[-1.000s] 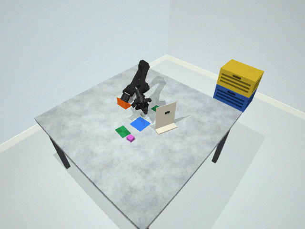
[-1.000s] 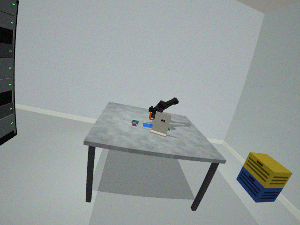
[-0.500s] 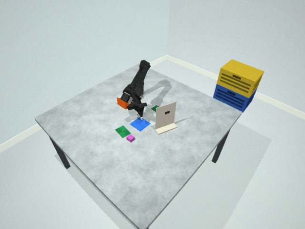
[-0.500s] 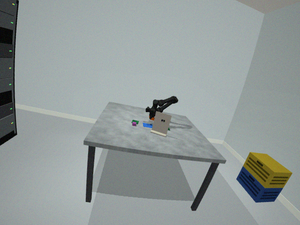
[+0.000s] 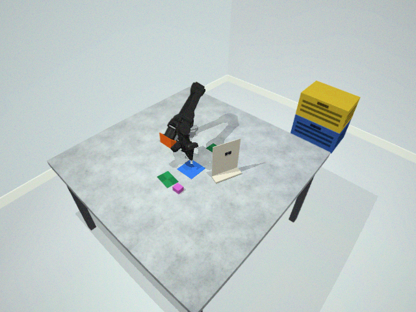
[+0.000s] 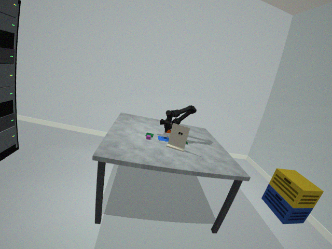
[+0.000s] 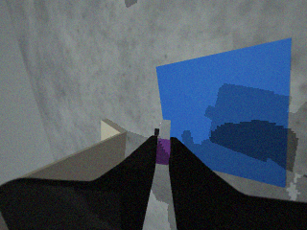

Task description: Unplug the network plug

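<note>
Now: the blue marked square 1 cm behind my gripper tip and 7 cm below it. Round my gripper tip: beige upright panel 18 cm ahead, 9 cm to the left, 3 cm above; network plug right at my gripper tip; thin grey tab 1 cm ahead, 1 cm below.
</note>
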